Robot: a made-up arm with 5 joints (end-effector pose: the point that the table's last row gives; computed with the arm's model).
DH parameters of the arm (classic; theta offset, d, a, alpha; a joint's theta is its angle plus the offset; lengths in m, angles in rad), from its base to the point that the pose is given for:
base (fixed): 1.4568 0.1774 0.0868 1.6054
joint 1: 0 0.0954 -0.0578 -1.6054
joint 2: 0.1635 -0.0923 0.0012 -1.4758
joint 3: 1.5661 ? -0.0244 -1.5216
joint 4: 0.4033 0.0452 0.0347 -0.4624
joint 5: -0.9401 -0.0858 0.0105 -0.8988
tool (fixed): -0.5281 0.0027 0 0
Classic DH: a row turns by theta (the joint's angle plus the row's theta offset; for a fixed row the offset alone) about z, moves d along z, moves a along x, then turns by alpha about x.
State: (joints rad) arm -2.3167 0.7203 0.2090 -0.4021 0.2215
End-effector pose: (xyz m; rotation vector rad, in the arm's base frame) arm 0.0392 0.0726 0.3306 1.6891 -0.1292 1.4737
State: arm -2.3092 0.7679 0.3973 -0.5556 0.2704
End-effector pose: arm 0.0408 0.0792 0.3358 1.6207 0.0681 1.4022
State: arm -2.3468 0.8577 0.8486 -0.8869 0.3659
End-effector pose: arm 0.0434 0.0971 0.3427 1.4233 0.6000 1.2961
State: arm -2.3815 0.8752 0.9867 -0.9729 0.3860
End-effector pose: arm 0.0439 0.1041 0.3438 1.3490 0.7810 1.2679
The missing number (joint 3, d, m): 0.0415
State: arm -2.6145 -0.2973 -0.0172 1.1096 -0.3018
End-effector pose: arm 0.1075 0.0443 0.2892 -1.8686 -1.0629 -1.9704
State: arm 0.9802 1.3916 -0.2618 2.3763 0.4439
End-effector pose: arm 0.0929 0.0860 0.1217 1.7755 -0.3448 0.6269
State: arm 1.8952 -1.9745 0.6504 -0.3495 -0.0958
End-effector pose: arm 0.1541 0.1735 0.2308 0.1915 -1.9604 -0.9870
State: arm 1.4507 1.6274 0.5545 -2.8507 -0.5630
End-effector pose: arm 0.0460 0.1047 0.0785 2.0181 -1.1915 0.8967
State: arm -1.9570 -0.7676 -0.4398 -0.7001 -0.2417
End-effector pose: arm 0.0377 0.0070 0.1870 0.3280 -1.4656 2.5396
